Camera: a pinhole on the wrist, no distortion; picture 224 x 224 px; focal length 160.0 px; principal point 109.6 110.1 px. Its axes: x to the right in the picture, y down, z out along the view. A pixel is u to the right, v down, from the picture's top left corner.
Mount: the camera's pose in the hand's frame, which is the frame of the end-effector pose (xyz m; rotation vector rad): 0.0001 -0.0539 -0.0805 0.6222 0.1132 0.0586
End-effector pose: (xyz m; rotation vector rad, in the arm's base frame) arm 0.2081 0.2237 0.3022 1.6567 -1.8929 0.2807
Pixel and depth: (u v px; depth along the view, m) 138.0 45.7 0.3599
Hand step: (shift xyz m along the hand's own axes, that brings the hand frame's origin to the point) 0.1109 -0.3738 0.1195
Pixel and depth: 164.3 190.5 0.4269
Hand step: 0.1931 -0.1137 0.3764
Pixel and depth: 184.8 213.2 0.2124
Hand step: 0.1225 -0.0568 0.1620
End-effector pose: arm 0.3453 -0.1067 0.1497 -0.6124 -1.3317 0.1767
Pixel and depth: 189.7 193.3 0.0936
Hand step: 0.0571 -0.0644 0.0193
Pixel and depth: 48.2 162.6 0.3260
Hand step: -0.0860 -0.1667 0.2560
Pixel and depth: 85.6 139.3 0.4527
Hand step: -0.0131 -0.2546 0.3389
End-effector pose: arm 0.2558 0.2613 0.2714 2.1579 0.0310 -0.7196
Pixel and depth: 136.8 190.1 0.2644
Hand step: 0.0746 -0.0955 0.2061
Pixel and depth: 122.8 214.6 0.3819
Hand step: 0.0733 -0.0695 0.3706
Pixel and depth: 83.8 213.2 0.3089
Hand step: -0.0153 -0.0754 0.2894
